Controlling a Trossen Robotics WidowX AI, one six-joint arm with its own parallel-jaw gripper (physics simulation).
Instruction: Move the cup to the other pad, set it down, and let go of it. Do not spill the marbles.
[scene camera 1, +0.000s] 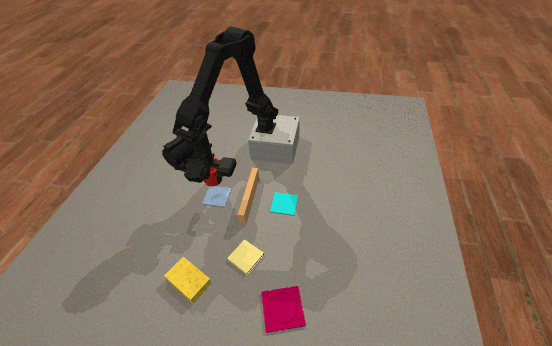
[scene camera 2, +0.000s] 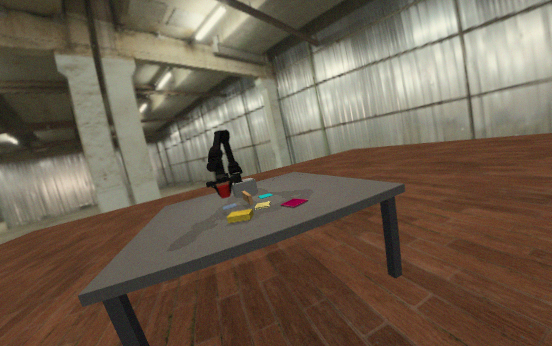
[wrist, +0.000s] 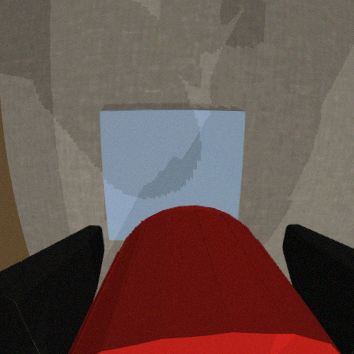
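Seen in the pictures: gripper, fingertip midpoint: (scene camera 1: 209, 182) (scene camera 2: 225, 194) (wrist: 195, 238); arm's base, link origin: (scene camera 1: 265, 127) (scene camera 2: 238, 182).
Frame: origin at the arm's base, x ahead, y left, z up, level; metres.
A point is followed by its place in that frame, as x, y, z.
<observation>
The red cup (scene camera 1: 212, 177) {0.292, -0.090, 0.012} (scene camera 2: 224, 190) {0.297, -0.106, 0.009} (wrist: 195, 280) {0.298, -0.104, 0.016} is held upright in the air. My gripper (scene camera 1: 212, 172) {0.288, -0.108, -0.020} (scene camera 2: 223, 186) {0.288, -0.108, -0.020} (wrist: 195, 238) {0.288, -0.108, -0.020} is shut on it, with one black finger at each side. The blue pad (scene camera 1: 217, 196) {0.285, -0.098, -0.096} (scene camera 2: 230, 206) {0.293, -0.096, -0.097} (wrist: 165, 160) {0.294, -0.096, -0.097} lies on the table below the cup and shows whole in the first scene view. The cyan pad (scene camera 1: 284, 203) {0.261, 0.136, -0.096} (scene camera 2: 265, 196) {0.280, 0.131, -0.097} lies on the other side of the wooden bar. The marbles do not show; the inside of the cup is hidden.
A wooden bar (scene camera 1: 248, 196) {0.297, 0.026, -0.046} (scene camera 2: 247, 197) {0.341, 0.014, -0.060} stands between the two pads. A pale yellow square (scene camera 1: 245, 257) {0.481, 0.075, -0.090} (scene camera 2: 262, 205) {0.494, 0.069, -0.090}, a yellow sponge (scene camera 1: 187, 279) {0.589, -0.051, -0.070} (scene camera 2: 240, 216) {0.620, -0.058, -0.077} and a magenta square (scene camera 1: 283, 309) {0.592, 0.217, -0.091} (scene camera 2: 294, 203) {0.614, 0.207, -0.092} lie farther from the grey base block (scene camera 1: 272, 151) {0.077, 0.045, -0.044} (scene camera 2: 246, 188) {0.077, 0.042, -0.050}.
</observation>
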